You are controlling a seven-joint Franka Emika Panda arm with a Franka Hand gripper.
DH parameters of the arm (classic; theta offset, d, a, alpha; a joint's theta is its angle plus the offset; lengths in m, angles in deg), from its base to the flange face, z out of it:
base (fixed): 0 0 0 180
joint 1: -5.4 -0.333 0 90
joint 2: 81.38 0 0 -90
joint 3: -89.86 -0.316 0.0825 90
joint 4: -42.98 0 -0.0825 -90
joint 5: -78.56 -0.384 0 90
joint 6: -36.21 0 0.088 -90
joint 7: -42.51 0.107 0 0
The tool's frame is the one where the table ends.
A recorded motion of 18 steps. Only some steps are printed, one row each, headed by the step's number.
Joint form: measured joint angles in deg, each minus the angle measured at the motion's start. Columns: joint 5, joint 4, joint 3, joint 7, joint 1, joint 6, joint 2.
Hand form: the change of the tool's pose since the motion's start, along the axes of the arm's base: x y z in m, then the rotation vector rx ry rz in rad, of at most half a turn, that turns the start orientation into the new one. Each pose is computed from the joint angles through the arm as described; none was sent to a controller.
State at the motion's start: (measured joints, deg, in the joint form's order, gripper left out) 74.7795 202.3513 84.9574 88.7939 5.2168 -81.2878 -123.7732
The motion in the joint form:
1: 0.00 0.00 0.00 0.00 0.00 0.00 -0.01
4: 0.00 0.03 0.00 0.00 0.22 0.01 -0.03
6: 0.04 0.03 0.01 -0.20 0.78 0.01 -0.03
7: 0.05 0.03 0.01 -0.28 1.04 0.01 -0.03
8: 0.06 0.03 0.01 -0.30 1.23 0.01 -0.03
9: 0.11 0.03 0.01 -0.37 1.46 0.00 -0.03
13: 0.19 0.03 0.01 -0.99 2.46 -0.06 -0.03
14: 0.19 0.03 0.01 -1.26 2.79 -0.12 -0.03
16: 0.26 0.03 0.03 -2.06 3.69 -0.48 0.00
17: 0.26 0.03 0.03 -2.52 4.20 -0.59 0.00
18: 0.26 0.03 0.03 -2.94 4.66 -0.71 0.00
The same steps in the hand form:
1: 0.0000 0.0000 0.0001 0.0000 -0.0002 0.0000
4: -0.0001 -0.0012 -0.0001 0.0000 0.0002 -0.0039
6: 0.0002 -0.0044 -0.0001 -0.0006 0.0001 -0.0100
7: 0.0003 -0.0058 -0.0001 -0.0007 0.0001 -0.0130
8: 0.0004 -0.0069 -0.0001 -0.0009 0.0001 -0.0159
9: 0.0005 -0.0082 -0.0001 -0.0017 0.0000 -0.0183
13: 0.0009 -0.0138 0.0000 -0.0030 -0.0011 -0.0243
14: 0.0011 -0.0156 0.0001 -0.0030 -0.0021 -0.0254
16: 0.0020 -0.0208 0.0005 -0.0041 -0.0079 -0.0268
17: 0.0023 -0.0236 0.0007 -0.0043 -0.0098 -0.0277
18: 0.0025 -0.0262 0.0009 -0.0045 -0.0118 -0.0284

